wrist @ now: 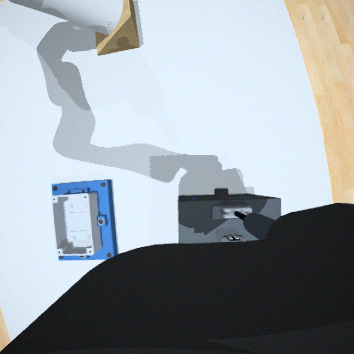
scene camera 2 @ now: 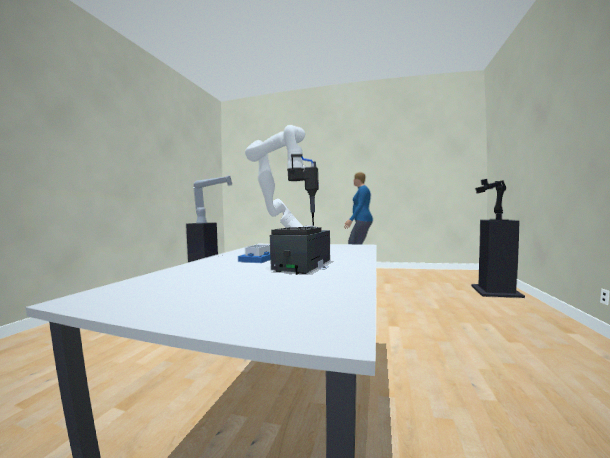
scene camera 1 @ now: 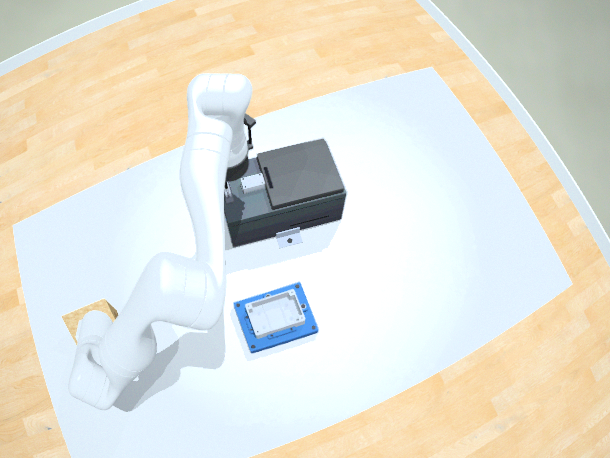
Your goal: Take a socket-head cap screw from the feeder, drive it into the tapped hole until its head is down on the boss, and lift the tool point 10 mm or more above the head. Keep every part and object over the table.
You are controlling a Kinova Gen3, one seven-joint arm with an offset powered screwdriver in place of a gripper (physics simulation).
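The dark feeder (scene camera 1: pixel 287 222) (scene camera 2: pixel 292 250) (wrist: pixel 192 217) stands on the table. The screwdriver, my gripper (scene camera 2: pixel 313 224) (wrist: pixel 237 214), points down with its bit tip close over the feeder's small silver pick-up block (wrist: pixel 229 212); contact cannot be told. In scene camera 1 the arm mostly hides the tool. No screw can be made out at the tip, which is small and dark. A light grey open housing (scene camera 1: pixel 255 332) (scene camera 2: pixel 256 250) (wrist: pixel 97 235) with corner bosses sits in a blue fixture (scene camera 1: pixel 310 330) (scene camera 2: pixel 246 259) (wrist: pixel 111 225). The tapped hole cannot be singled out.
The feeder's raised dark lid (scene camera 1: pixel 305 172) and a small white block (scene camera 1: pixel 252 181) are beside the pick-up area. A bracket (scene camera 1: pixel 295 241) stands at the feeder's side. The arm's wooden base block (scene camera 1: pixel 75 320) (wrist: pixel 122 45) is on the table (scene camera 2: pixel 225 310). A person (scene camera 2: pixel 362 202) stands beyond.
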